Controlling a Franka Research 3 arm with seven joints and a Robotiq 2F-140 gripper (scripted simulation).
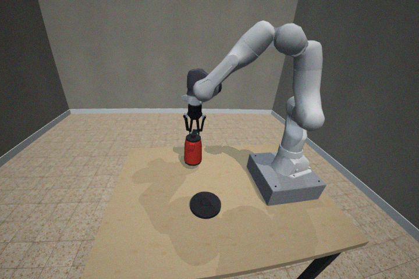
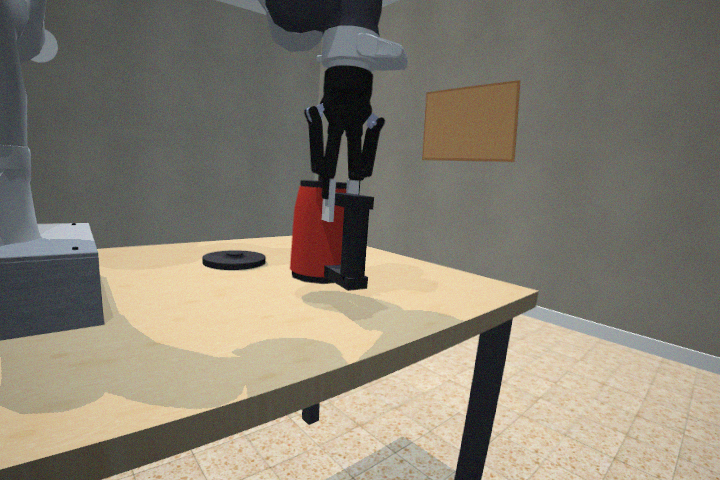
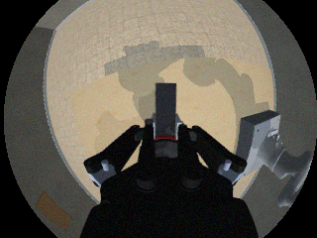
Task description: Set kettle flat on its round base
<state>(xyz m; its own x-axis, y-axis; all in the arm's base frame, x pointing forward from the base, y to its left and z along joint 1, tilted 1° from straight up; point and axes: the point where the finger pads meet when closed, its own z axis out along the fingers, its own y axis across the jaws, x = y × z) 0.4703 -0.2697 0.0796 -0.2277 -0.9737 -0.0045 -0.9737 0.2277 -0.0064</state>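
Right now the red kettle is 1 cm ahead of my hand, 3 cm to the left of it and 5 cm below it. The rest, counted from my hand: round black base (1 cm behind, 37 cm to the left, 17 cm below).
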